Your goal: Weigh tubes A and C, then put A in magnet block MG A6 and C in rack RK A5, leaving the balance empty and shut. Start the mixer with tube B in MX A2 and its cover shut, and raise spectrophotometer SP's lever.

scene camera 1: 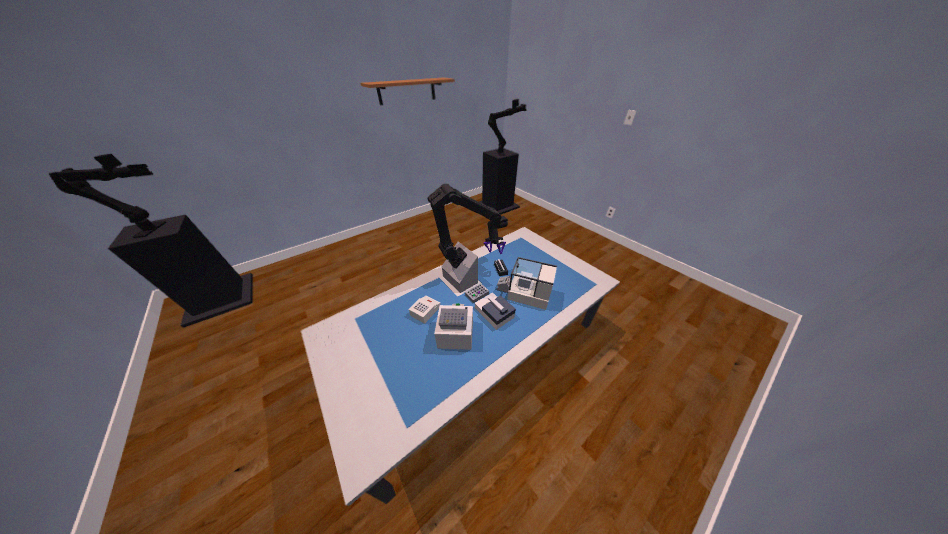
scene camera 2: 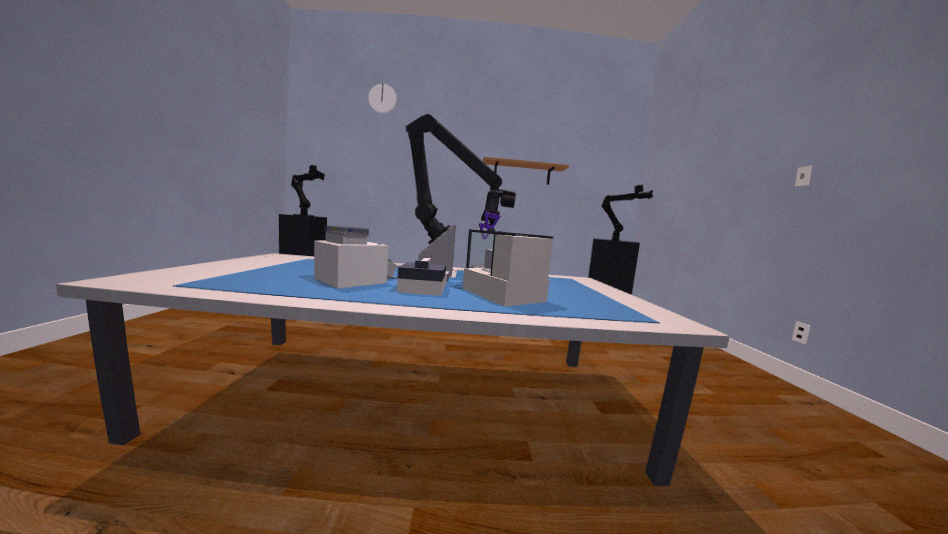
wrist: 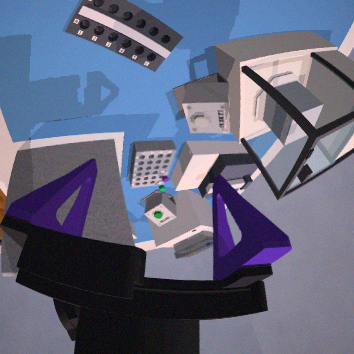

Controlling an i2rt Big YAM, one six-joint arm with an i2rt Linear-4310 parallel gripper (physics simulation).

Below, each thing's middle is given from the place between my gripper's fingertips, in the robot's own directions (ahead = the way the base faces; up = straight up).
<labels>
The balance (scene camera 2: pixel 509 269) is 270 mm ahead of my hand, 80 mm below it and 70 mm to the left of it. The rest, counted from my hand: box with green button (wrist: pixel 160 207) (400 mm to the right, 170 mm ahead, 150 mm below); then mixer block with grid top (scene camera 2: pixel 345 259) (470 mm to the right, 260 mm ahead, 100 mm below).
</labels>
